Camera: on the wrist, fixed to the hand. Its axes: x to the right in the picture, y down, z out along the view.
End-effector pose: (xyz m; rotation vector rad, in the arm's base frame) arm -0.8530 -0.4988 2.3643 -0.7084 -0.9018 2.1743
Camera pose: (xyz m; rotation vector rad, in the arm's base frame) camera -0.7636 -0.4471 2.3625 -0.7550 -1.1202 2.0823
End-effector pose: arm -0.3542 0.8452 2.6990 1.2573 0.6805 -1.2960
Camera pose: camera -0.3923 0.9385 2.6762 1.0922 0.7985 -1.2460
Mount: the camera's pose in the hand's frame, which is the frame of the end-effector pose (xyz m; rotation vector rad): -0.0172 -0.0595 -0.0827 -0.1803 -0.0137 -0.0407
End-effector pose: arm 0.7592 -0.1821 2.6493 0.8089 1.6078 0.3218
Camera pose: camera 0.6620 -0.2167 2.6431 0.6386 1.5556 0.4247
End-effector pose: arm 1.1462 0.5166 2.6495 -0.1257 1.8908 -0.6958
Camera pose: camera 1.0677 0.5080 2.7161 -0.2836 1.9403 -0.5493
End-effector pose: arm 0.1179 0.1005 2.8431 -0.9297 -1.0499 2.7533
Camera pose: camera 0.1683 0.1906 2.8403 -0.8991 -1.3221 2.6707
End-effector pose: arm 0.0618 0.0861 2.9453 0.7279 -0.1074 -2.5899
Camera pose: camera 0.0936 0.1507 2.8712 0.6527 0.1365 -2.6012
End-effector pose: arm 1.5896 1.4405 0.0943 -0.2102 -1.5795 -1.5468
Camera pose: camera 1.5984 1.3639 0.0256 -0.2904 -1.4629 -1.7240
